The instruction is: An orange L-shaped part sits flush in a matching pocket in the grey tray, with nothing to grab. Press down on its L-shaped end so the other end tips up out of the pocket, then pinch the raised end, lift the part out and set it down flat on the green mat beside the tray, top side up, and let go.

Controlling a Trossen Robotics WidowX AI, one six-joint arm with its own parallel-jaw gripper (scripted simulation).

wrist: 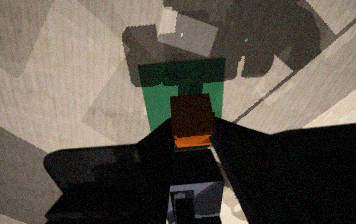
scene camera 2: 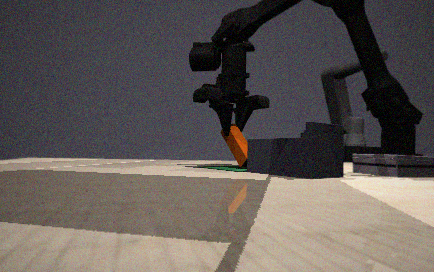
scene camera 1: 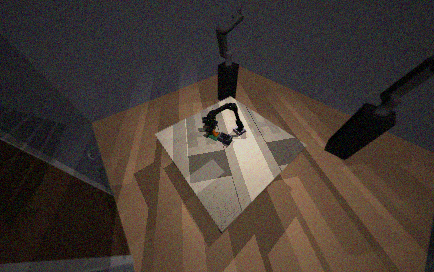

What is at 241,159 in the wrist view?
My gripper.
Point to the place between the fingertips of my gripper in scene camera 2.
232,136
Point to a green mat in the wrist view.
159,81
